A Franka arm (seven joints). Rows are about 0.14 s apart.
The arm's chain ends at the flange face. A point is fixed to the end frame.
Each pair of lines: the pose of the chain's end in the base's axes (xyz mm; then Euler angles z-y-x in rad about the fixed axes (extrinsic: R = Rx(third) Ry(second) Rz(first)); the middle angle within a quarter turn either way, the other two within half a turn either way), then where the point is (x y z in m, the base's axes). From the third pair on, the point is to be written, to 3 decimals.
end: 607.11 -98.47 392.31 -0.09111 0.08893 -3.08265
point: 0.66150 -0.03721 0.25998
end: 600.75 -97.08 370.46 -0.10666 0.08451 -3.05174
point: 0.65371 -0.03109 0.23984
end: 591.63 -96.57 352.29 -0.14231 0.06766 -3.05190
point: 0.640 -0.029 0.221
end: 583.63 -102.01 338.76 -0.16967 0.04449 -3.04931
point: 0.628 -0.033 0.206
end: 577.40 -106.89 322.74 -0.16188 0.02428 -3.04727
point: 0.619 -0.038 0.190
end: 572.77 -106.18 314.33 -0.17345 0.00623 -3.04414
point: 0.611 -0.036 0.181
